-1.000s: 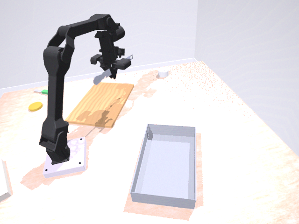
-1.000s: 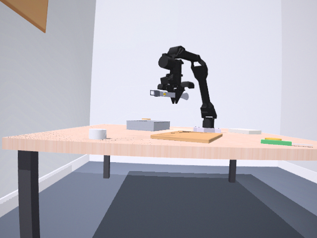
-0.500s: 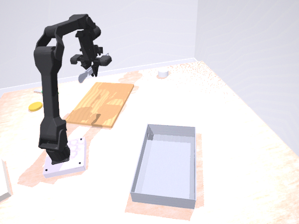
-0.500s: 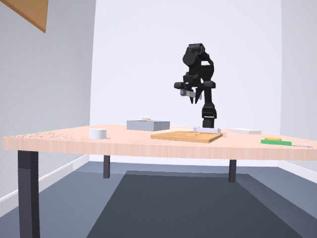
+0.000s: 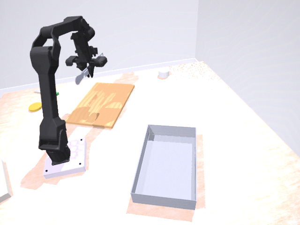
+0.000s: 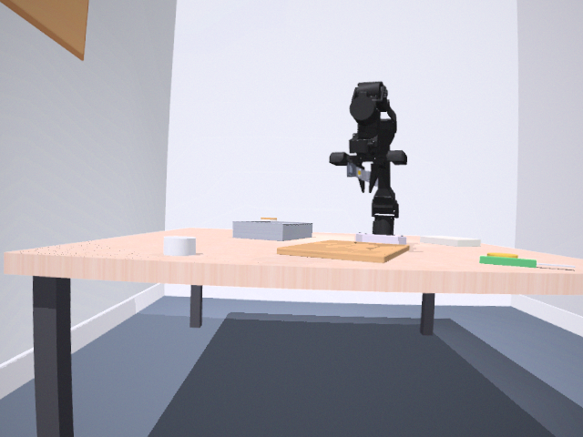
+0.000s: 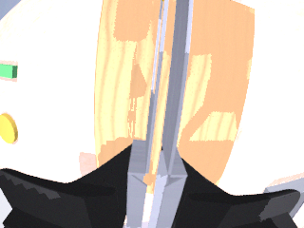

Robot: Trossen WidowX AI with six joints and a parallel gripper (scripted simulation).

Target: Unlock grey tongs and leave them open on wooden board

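Now: gripper tip 140 mm above the wooden board, 30 mm short of it and 20 mm to the left of it. Round my gripper tip: yellow lock piece (70 mm to the left, 40 mm ahead, 40 mm above); then green-handled tool (300 mm behind, 220 mm to the left, 140 mm below); then yellow disc (330 mm behind, 140 mm below, 70 mm to the left).
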